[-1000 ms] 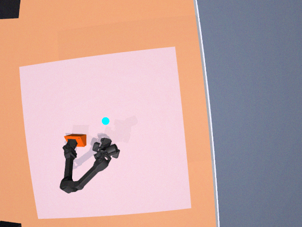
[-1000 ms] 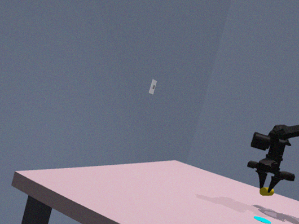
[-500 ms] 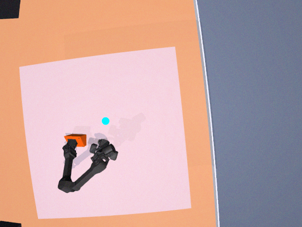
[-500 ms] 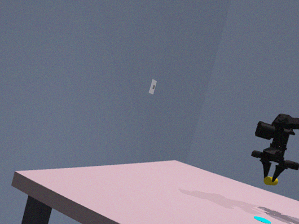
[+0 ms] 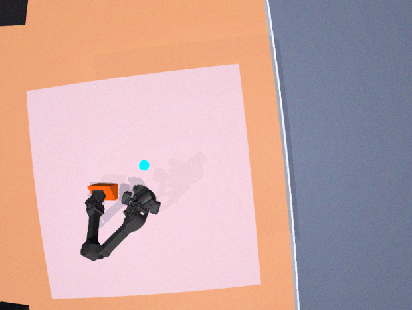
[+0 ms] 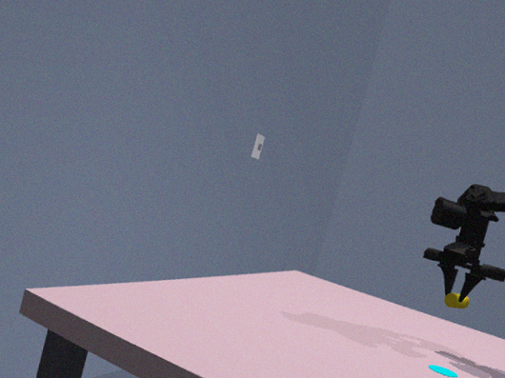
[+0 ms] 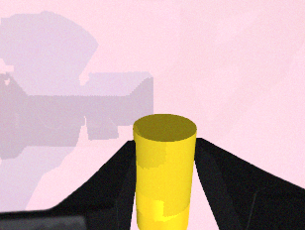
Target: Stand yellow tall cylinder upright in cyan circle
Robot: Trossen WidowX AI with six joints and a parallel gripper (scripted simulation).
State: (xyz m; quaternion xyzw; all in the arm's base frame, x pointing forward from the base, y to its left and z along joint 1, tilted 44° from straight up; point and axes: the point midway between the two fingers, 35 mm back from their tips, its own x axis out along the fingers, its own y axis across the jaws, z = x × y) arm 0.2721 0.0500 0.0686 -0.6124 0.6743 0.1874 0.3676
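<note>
My gripper tip is now 50 mm past the cyan circle, 170 mm to the right of it and 130 mm above it. Round my gripper tip: yellow tall cylinder (10 mm behind, 20 mm to the right).
</note>
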